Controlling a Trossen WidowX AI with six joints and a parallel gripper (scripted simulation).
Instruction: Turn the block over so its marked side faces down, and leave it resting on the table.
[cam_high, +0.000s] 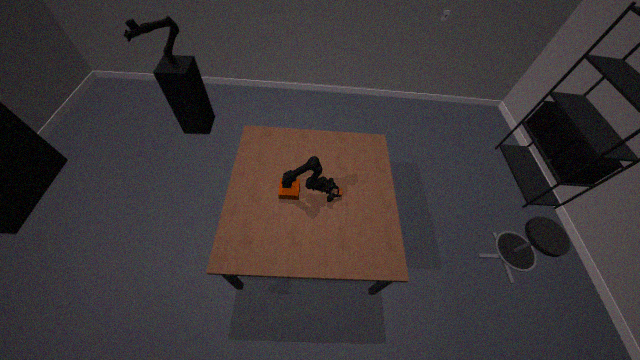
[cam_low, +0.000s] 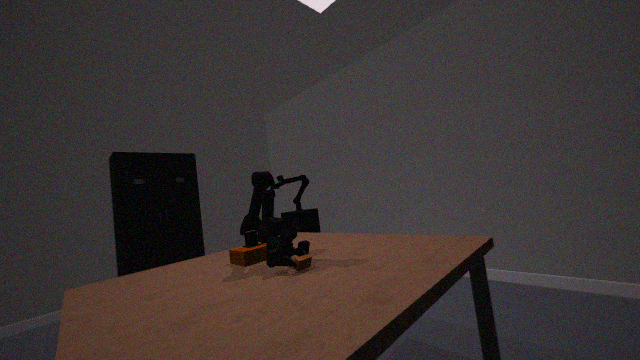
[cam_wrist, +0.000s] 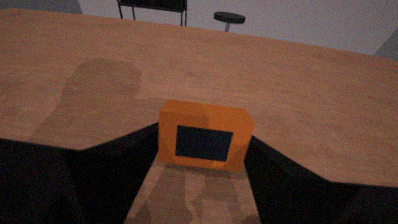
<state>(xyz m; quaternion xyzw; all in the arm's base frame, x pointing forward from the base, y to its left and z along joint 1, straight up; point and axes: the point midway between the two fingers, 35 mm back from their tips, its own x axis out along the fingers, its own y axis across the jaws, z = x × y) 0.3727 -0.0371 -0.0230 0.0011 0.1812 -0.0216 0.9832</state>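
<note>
Right now the orange block is 1 cm behind my gripper tip.
</note>
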